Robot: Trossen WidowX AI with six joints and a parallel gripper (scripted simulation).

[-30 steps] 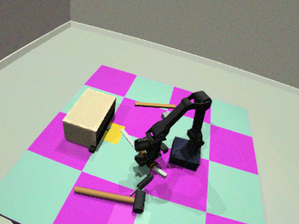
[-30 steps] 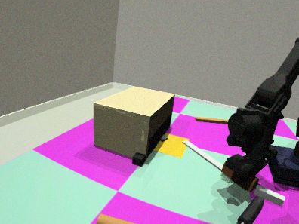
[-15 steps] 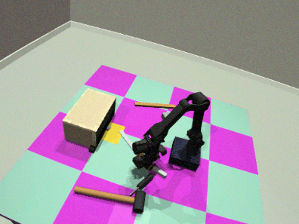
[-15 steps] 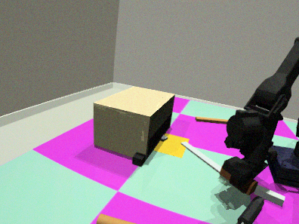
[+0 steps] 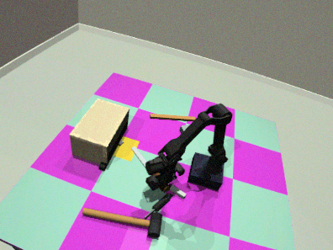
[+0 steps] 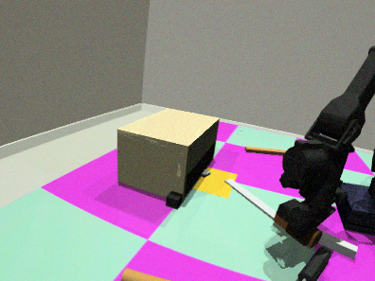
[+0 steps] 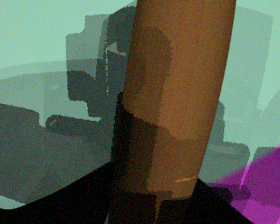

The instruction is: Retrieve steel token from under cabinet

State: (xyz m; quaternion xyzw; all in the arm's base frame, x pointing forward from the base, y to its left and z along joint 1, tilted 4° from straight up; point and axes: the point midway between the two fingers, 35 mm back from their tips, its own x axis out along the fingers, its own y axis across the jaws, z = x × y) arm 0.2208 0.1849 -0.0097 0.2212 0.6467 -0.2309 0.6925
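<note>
Right now the black-handled screwdriver is 12 cm to the left of my gripper tip. The rest, counted from my gripper tip: grey bar: 8 cm behind, 1 cm to the left; then grey block: 42 cm to the right, 3 cm behind, 1 cm above; then grey steel token: 30 cm ahead, 17 cm to the right.
</note>
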